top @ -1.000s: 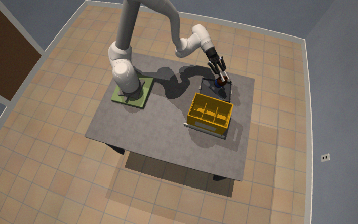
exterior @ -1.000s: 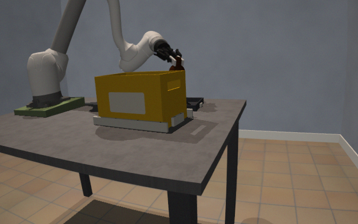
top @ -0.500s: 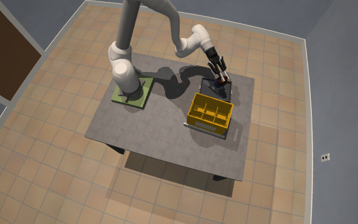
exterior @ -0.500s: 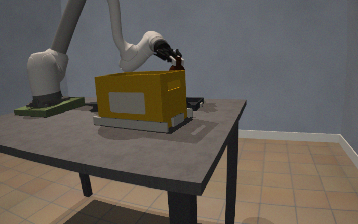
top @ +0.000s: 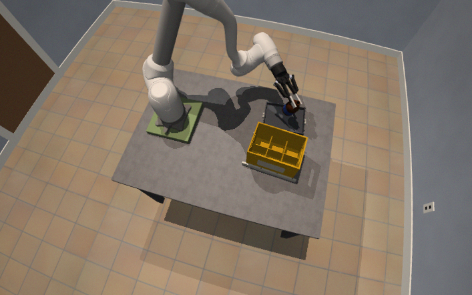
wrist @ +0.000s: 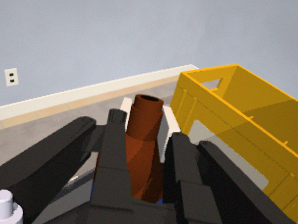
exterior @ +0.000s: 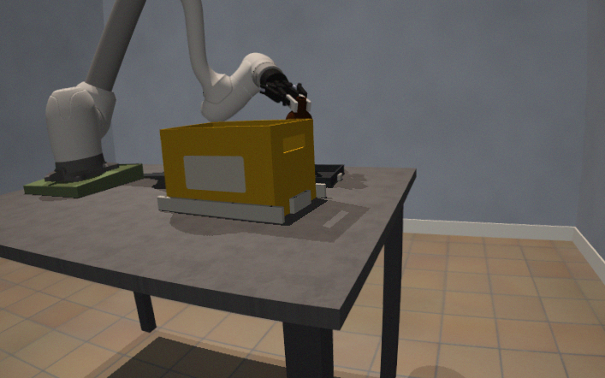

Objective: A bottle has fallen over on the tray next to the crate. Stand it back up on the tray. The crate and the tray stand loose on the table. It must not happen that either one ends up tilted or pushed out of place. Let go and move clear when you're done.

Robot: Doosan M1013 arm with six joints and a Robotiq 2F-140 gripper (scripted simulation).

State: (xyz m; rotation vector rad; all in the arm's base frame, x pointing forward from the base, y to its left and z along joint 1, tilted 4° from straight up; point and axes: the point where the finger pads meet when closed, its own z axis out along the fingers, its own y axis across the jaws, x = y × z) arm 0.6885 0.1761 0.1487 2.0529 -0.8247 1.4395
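Now: hand 6 cm above the bottle. From my hand the other things lie so: yellow crate 4 cm behind, 27 cm to the right, 12 cm below; tray 3 cm behind, 20 cm below.
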